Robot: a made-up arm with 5 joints. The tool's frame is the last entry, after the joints.
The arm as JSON. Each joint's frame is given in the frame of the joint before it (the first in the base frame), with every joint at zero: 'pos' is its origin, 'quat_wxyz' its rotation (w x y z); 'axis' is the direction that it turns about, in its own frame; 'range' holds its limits. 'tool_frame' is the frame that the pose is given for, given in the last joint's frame.
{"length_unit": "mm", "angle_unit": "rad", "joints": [
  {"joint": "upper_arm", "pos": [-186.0, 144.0, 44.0], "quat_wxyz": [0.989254, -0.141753, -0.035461, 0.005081], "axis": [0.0, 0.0, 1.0], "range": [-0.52, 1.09]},
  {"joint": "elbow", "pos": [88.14, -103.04, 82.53], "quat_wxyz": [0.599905, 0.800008, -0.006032, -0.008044], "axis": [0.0, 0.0, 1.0], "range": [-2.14, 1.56]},
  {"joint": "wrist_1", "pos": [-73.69, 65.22, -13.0], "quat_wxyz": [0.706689, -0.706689, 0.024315, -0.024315], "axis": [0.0, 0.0, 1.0], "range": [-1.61, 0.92]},
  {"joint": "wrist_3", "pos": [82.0, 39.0, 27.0], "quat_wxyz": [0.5, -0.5, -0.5, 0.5], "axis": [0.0, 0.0, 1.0], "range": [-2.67, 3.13]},
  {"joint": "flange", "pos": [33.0, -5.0, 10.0], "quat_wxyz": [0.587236, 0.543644, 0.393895, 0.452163], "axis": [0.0, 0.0, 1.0], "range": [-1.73, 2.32]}
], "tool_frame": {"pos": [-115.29, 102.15, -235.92], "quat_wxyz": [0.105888, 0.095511, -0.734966, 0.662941]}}
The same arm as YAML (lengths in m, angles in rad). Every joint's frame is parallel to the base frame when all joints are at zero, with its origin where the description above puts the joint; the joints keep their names.
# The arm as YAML. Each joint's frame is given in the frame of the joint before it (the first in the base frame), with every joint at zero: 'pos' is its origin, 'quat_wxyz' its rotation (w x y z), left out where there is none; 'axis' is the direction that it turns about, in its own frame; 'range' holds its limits. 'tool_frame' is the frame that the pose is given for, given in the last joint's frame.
length_unit: m
angle_unit: rad
joints:
  - joint: upper_arm
    pos: [-0.186, 0.144, 0.044]
    axis: [-0.0716, 0.280099, 0.957297]
    range: [-0.52, 1.09]
  - joint: elbow
    pos: [0.082, -0.074, 0.114]
    axis: [0.0, -1.0, 0.0]
    range: [-2.14, 1.56]
  - joint: wrist_1
    pos: [-0.078, 0.013, 0.06]
    axis: [0.0, 0.0, 1.0]
    range: [-1.61, 0.92]
  - joint: wrist_3
    pos: [0.082, 0.039, 0.027]
    axis: [-1.0, 0.0, 0.0]
    range: [-2.67, 3.13]
  - joint: flange
    pos: [-0.01, 0.033, 0.005]
    axis: [-0.098595, 0.954251, 0.282285]
    range: [-1.73, 2.32]
tool_frame:
  pos: [-0.075, -0.268, 0.044]
  quat_wxyz: [0.0, 0.707107, 0.0, 0.707107]

